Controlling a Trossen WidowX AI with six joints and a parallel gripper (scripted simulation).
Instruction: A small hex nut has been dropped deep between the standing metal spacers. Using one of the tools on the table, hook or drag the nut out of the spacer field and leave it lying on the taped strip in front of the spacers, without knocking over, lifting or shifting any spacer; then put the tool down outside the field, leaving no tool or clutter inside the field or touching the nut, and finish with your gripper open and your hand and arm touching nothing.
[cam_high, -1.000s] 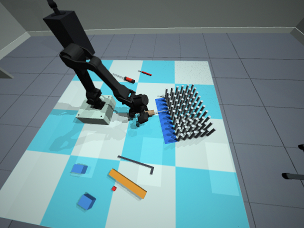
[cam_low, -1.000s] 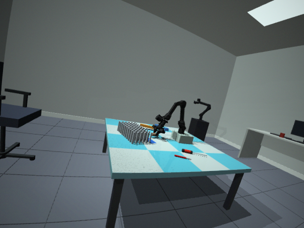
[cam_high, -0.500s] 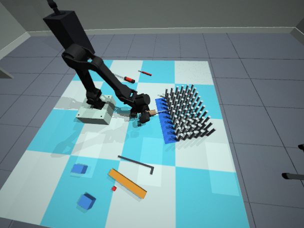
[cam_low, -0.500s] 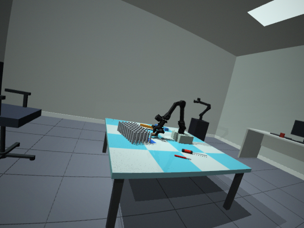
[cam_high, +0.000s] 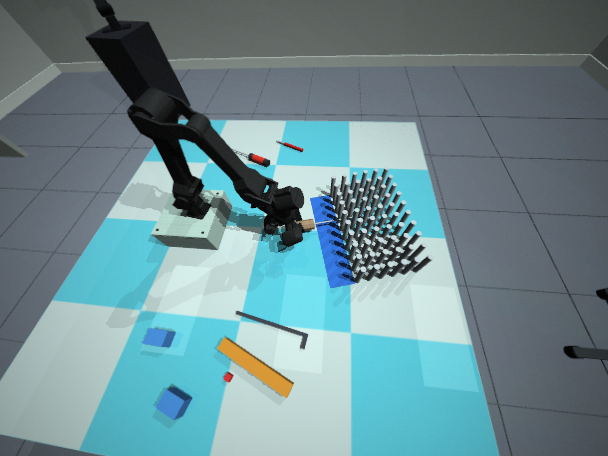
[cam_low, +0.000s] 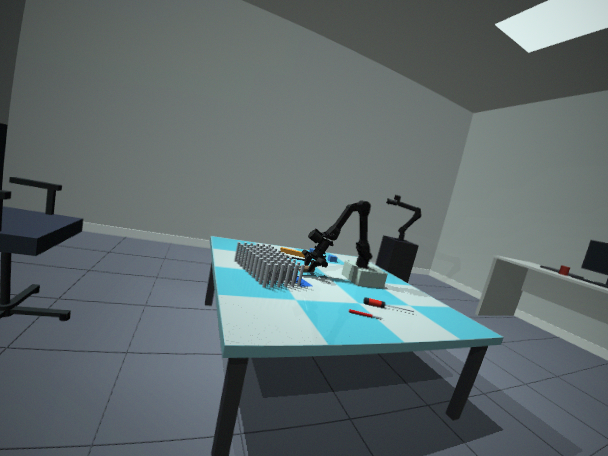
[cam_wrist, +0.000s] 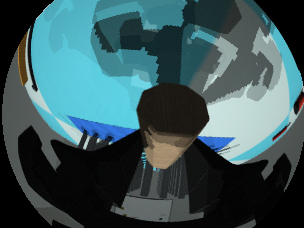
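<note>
My gripper tip is 10 cm short of the blue taped strip, 3 cm above it and 1 cm to the right of it. From my gripper tip the other things lie so: wooden-handled tool: 9 cm ahead, 4 cm to the left; then small red cube: 48 cm to the right, 6 cm behind, 2 cm below; then orange flat bar: 43 cm to the right, 1 cm below.
</note>
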